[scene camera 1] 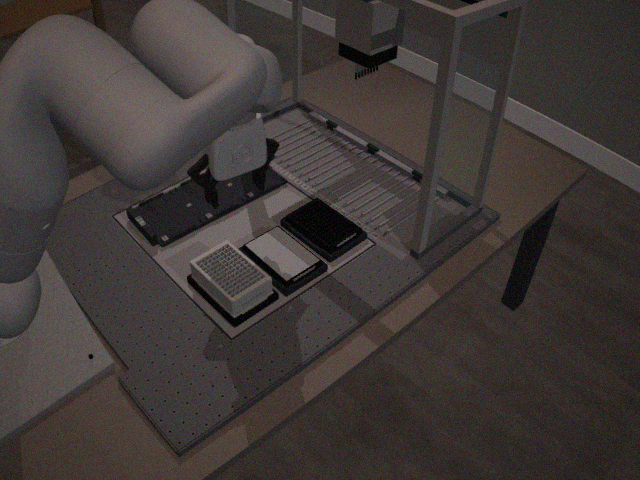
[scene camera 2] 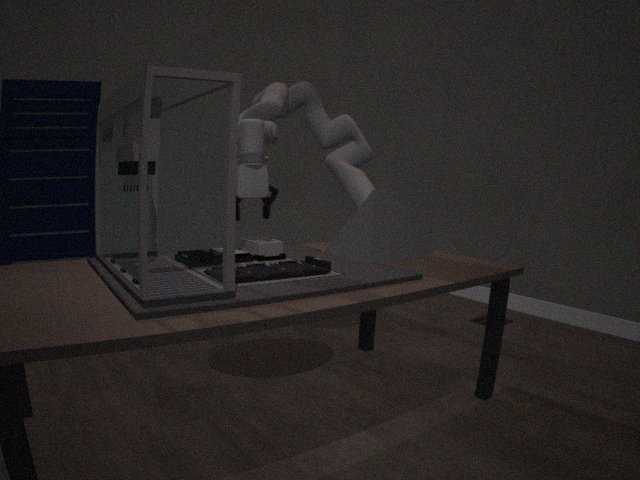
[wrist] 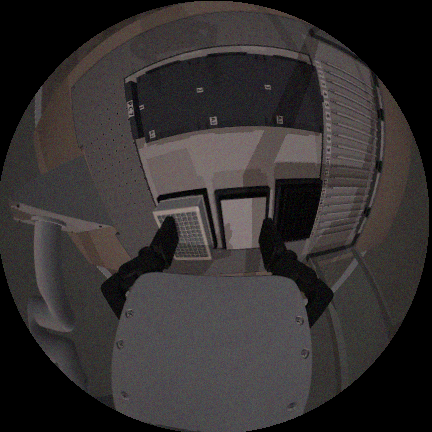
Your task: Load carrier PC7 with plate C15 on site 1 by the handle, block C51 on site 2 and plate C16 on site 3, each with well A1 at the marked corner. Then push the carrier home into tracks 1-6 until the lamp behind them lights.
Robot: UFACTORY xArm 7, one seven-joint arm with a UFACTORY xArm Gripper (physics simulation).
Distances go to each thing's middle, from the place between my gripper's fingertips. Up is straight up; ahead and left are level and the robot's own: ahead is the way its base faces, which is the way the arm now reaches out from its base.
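Labels:
The pipetting head (scene camera 1: 369, 40) is 38 cm ahead of my hand, 20 cm above it and 1 cm to the right of it. As for the dark carrier (scene camera 1: 166, 217), I find it 11 cm below my hand, 15 cm to the left of it and 6 cm ahead of it.

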